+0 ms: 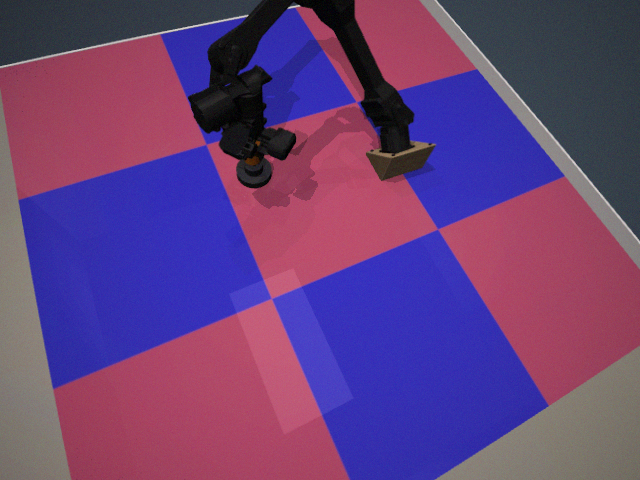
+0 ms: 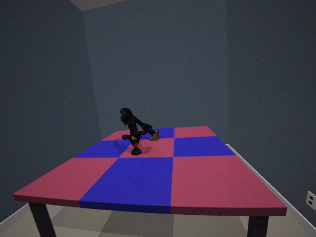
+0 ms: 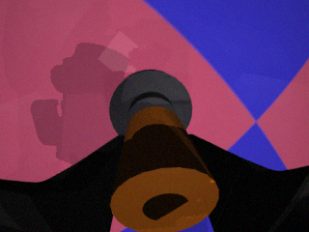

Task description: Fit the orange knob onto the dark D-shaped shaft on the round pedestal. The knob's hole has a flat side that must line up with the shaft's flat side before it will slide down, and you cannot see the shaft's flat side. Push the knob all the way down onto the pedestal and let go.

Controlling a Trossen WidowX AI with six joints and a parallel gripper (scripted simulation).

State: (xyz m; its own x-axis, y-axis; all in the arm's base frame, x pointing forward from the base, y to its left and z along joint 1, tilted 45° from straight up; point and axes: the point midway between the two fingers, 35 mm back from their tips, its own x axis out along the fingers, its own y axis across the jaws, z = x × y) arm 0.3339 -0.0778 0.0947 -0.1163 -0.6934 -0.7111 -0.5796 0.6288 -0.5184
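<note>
Now: gripper tip 20 mm below the orange knob. Round my gripper tip: pedestal: 40 mm below.
</note>
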